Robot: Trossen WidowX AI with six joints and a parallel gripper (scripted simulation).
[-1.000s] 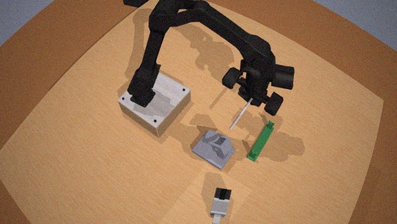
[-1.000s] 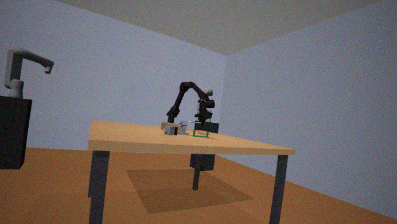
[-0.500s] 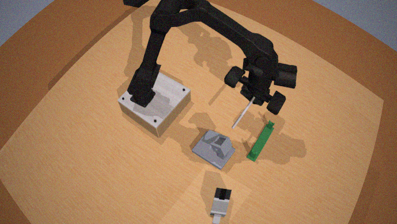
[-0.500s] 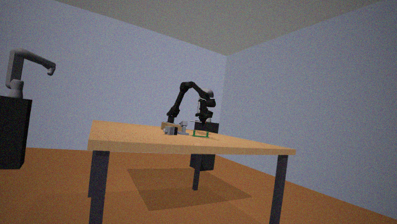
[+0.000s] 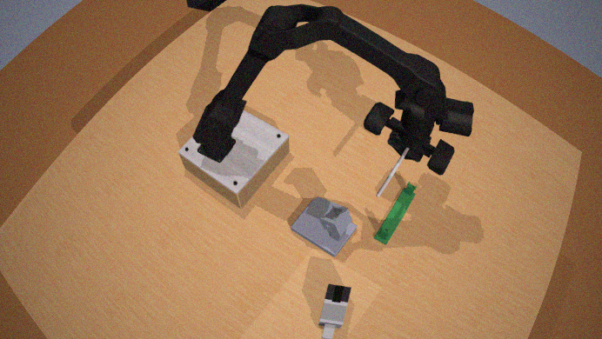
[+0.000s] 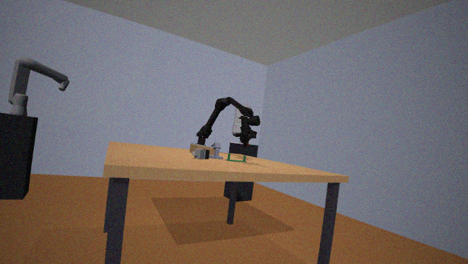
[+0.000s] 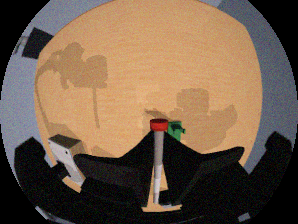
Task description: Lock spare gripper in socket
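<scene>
Right now my gripper tip is 30 mm short of the green bracket, 90 mm to the left of it and 70 mm above it. Round my gripper tip: spare gripper: 10 mm ahead, 350 mm to the right, 60 mm below; grey mount: 80 mm behind, 180 mm to the right, 40 mm below.
</scene>
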